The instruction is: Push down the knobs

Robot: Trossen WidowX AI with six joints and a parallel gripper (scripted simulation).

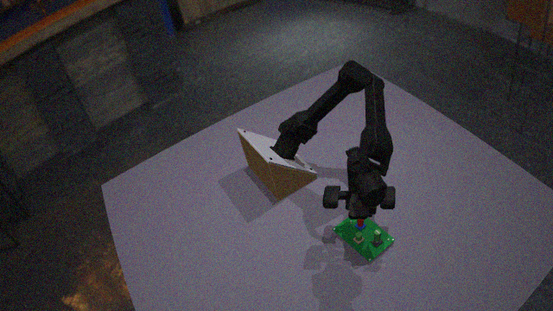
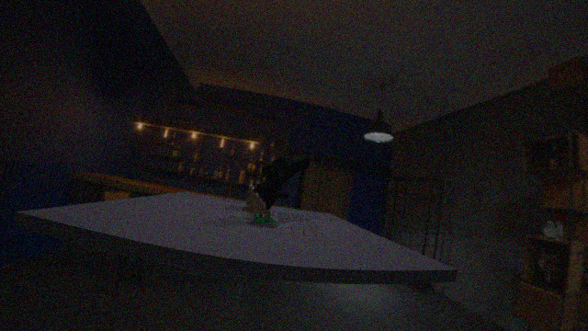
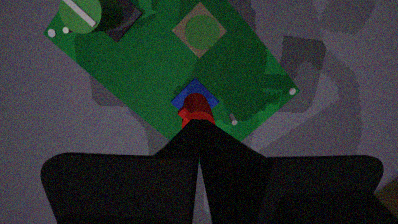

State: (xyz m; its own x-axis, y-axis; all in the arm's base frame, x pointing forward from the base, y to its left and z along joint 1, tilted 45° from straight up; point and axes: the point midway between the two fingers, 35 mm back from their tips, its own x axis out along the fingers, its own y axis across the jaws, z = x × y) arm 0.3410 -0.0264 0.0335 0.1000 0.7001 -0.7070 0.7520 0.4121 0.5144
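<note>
Right now the red knob is 2 cm below my gripper tip. Also, from my gripper tip: green knob: 8 cm ahead, 1 cm to the right, 1 cm below.
</note>
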